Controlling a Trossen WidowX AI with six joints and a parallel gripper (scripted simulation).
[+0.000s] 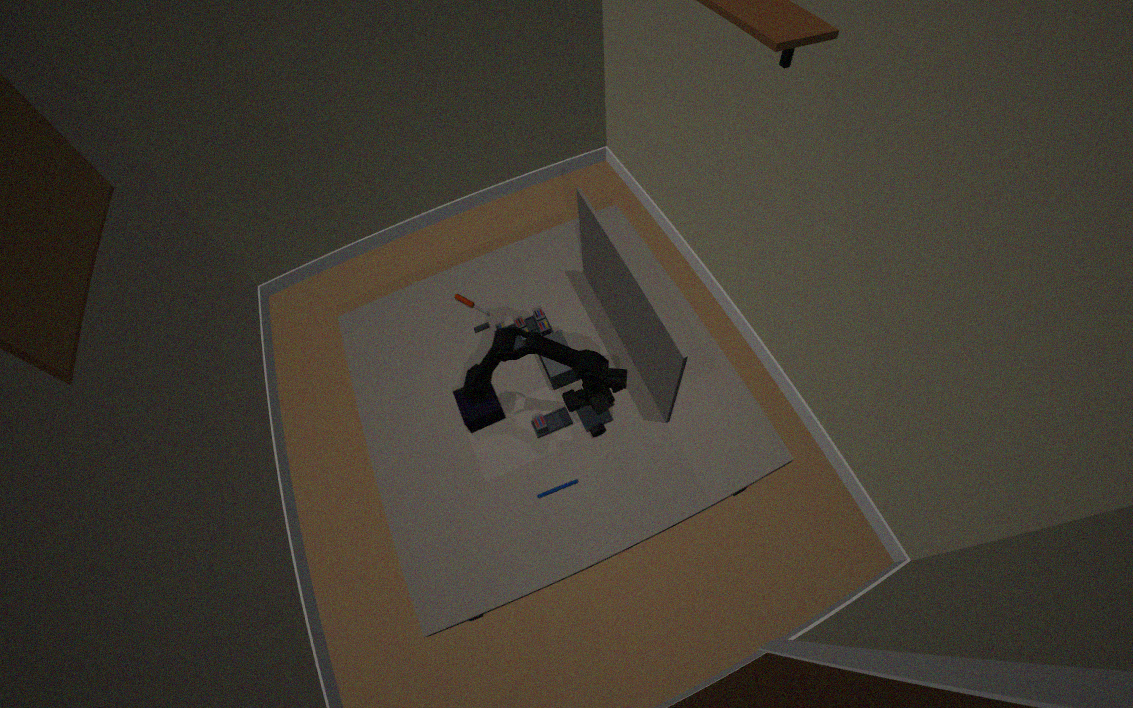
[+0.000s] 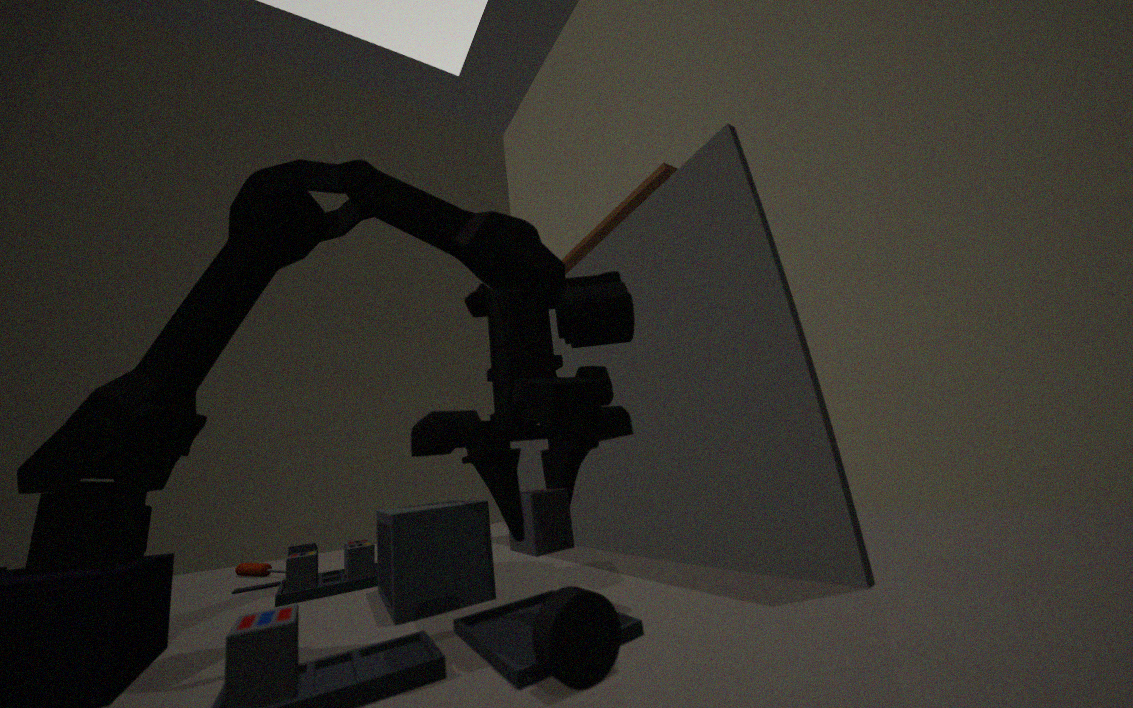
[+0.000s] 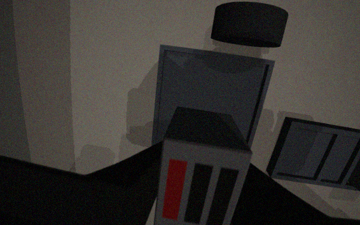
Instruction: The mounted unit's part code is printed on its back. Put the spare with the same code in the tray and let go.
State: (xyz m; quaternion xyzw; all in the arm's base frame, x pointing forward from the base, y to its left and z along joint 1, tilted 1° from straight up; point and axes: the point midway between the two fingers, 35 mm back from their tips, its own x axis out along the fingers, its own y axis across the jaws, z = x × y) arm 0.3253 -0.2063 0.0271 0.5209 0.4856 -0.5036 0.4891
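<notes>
Now: the grey tray 10 mm behind my gripper tip and 70 mm below it. Also, from my gripper tip: dark cylinder 30 mm behind, 80 mm to the right, 50 mm below; then grey mounted unit 30 mm behind, 220 mm to the left, 20 mm below; then rack 150 mm behind, 30 mm to the left, 60 mm below.
</notes>
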